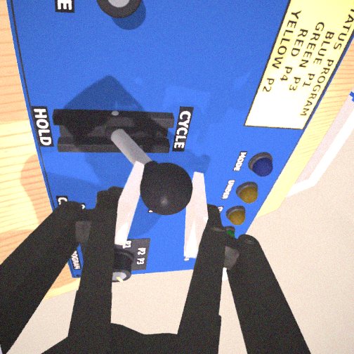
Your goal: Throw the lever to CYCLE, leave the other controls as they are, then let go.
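Note:
The lever has a grey shaft (131, 146) and a black ball knob (166, 188). The shaft rises from about the middle of the black slotted guide (67, 146), between the HOLD label (41, 126) on the left and the CYCLE label (182, 128) on the right. My gripper (166, 183) is shut on the ball knob, with one white fingertip on its left and the other on its right. The fingers hide part of the panel below the lever.
The blue panel (215, 60) carries a round knob (119, 5) at the top, a rotary PROGRAM selector (121, 262) behind the left finger, and a blue lamp (262, 164), amber lamps (248, 192) (236, 215) and a yellow chart (280, 112) at the right.

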